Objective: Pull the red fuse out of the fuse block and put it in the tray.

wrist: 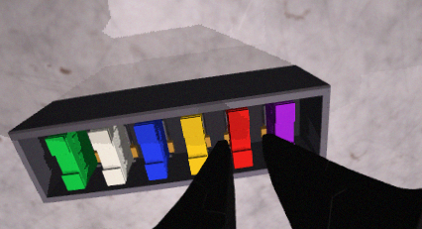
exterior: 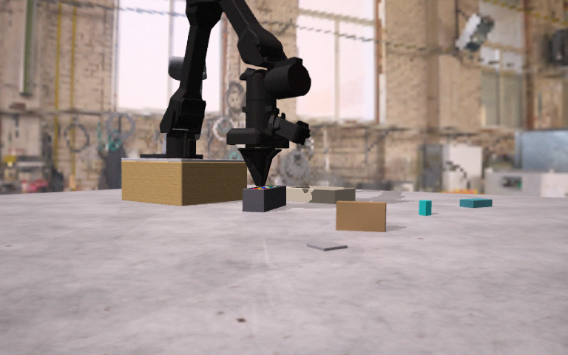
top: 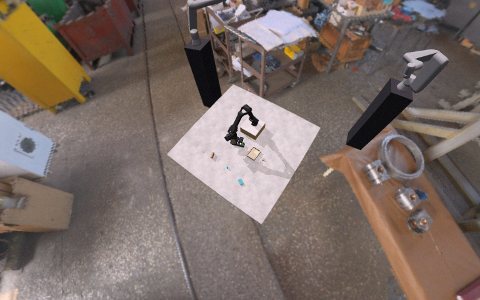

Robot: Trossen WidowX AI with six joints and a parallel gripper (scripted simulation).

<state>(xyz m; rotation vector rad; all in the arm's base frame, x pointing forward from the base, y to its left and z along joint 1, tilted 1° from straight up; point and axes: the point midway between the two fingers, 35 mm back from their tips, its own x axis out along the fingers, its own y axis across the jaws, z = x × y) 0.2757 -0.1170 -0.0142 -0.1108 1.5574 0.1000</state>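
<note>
Right now my gripper tip is 2 cm above the red fuse. From my gripper tip the other things lie so: purple fuse (2 cm to the right, 2 cm below); then yellow fuse (2 cm to the left, 2 cm below); then beige tray (4 cm ahead, 24 cm to the left, 4 cm below).
</note>
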